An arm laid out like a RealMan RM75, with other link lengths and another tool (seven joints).
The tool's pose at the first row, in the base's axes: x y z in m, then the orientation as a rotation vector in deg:
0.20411 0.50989 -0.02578 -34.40 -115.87 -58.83
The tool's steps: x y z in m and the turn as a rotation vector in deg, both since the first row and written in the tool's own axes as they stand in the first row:
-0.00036 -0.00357 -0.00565 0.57 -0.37 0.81
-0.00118 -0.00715 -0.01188 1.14 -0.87 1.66
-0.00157 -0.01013 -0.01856 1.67 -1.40 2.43
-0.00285 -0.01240 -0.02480 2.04 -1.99 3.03
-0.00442 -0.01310 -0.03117 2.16 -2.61 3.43
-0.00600 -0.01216 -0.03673 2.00 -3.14 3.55
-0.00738 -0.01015 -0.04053 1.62 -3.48 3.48
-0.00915 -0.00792 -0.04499 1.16 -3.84 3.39
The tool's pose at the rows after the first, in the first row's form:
0.20427 0.50320 -0.02559 -35.10 -116.02 -57.70
0.20494 0.49600 -0.02556 -35.92 -116.25 -56.53
0.20596 0.48879 -0.02474 -36.70 -116.52 -55.44
0.20781 0.48229 -0.02448 -37.44 -116.87 -54.62
0.21096 0.47655 -0.02368 -38.15 -117.24 -54.17
0.21490 0.47240 -0.02244 -38.68 -117.57 -54.20
0.21871 0.47032 -0.02121 -39.03 -117.75 -54.60
0.22318 0.46779 -0.01994 -39.43 -117.92 -55.10

